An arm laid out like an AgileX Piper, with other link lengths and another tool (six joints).
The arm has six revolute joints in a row. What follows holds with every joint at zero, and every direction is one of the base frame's.
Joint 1 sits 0.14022 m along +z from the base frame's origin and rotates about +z.
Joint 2 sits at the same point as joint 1 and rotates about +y.
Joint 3 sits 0.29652 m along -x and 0.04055 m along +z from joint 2 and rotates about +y.
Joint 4 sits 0.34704 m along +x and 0.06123 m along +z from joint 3 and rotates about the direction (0.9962, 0, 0.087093).
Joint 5 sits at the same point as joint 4 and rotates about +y.
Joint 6 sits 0.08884 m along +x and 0.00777 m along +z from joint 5 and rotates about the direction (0.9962, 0, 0.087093).
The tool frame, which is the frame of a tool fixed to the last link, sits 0.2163 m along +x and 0.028 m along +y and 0.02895 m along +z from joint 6; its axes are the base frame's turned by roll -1.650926, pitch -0.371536 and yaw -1.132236 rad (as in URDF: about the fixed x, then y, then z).
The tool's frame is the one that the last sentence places.
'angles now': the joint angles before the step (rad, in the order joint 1, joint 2, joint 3, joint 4, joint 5, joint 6). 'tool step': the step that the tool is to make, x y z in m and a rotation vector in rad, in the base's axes. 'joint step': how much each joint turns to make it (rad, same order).
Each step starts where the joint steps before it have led.
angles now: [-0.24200 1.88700 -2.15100 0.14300 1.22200 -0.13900]
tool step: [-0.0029 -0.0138 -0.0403 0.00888 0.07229 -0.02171]
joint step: [-0.01696 0.02306 0.04704 -0.01102 0.00189 0.00203]
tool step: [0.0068 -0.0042 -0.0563 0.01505 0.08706 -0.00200]
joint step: [-0.00012 0.07385 0.01521 -0.00793 -0.00104 -0.00013]
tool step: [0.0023 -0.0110 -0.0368 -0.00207 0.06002 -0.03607]
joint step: [0.00017 0.05218 0.00153 -0.03510 0.00027 0.03521]
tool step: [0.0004 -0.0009 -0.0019 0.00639 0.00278 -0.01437]
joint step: [-0.00014 0.00305 -0.00005 -0.00193 0.00001 0.01585]
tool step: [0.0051 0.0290 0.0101 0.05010 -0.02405 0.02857]
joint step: [0.02104 -0.01029 0.00045 0.05499 -0.00116 0.00002]
